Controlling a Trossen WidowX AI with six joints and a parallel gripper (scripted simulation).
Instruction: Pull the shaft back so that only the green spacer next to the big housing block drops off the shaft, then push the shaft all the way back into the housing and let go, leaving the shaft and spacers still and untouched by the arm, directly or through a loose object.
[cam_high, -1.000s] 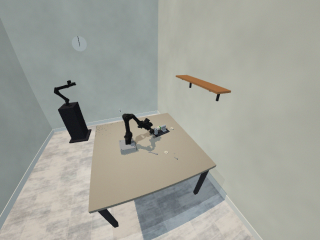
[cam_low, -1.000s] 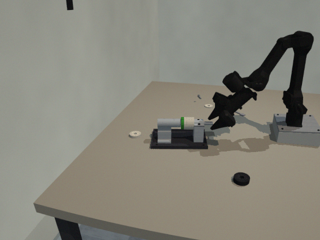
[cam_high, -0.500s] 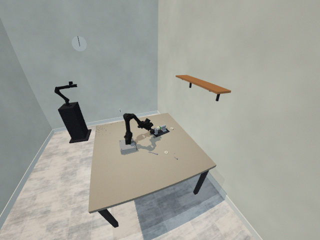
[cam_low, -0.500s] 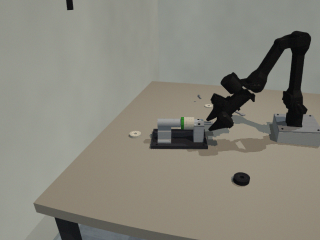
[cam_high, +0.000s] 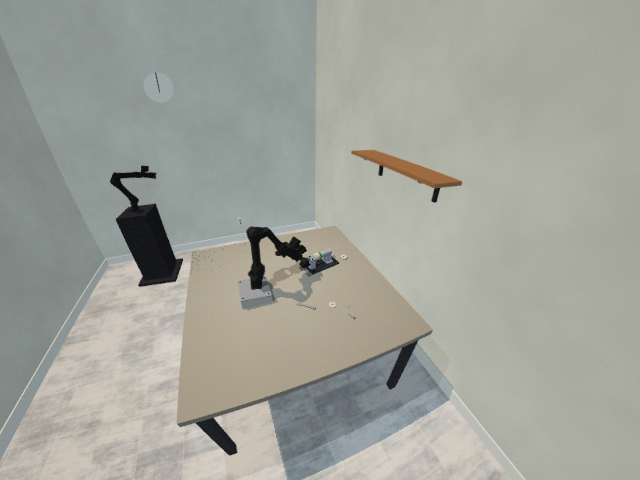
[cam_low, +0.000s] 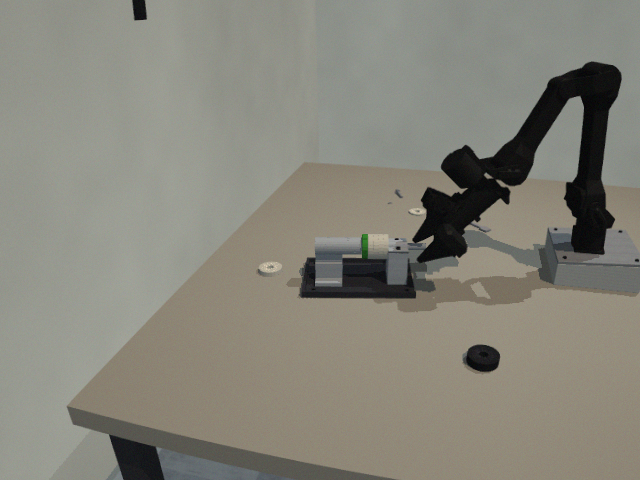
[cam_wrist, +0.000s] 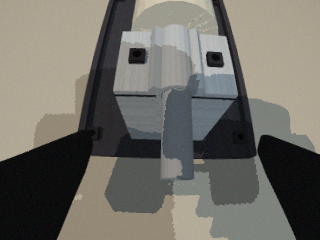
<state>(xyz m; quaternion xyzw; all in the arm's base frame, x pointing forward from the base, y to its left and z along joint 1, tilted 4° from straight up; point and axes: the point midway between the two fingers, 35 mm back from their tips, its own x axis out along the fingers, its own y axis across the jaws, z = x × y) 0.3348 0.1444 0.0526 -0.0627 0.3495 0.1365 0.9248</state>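
The grey shaft lies 80 mm ahead of my hand, 30 mm to the left of it and 10 mm below it. Round my hand: green spacer 120 mm ahead, 40 mm to the left, 10 mm below; then black ring 150 mm behind, 250 mm to the left, 80 mm below; then wrench 60 mm behind, 330 mm to the right, 90 mm below.
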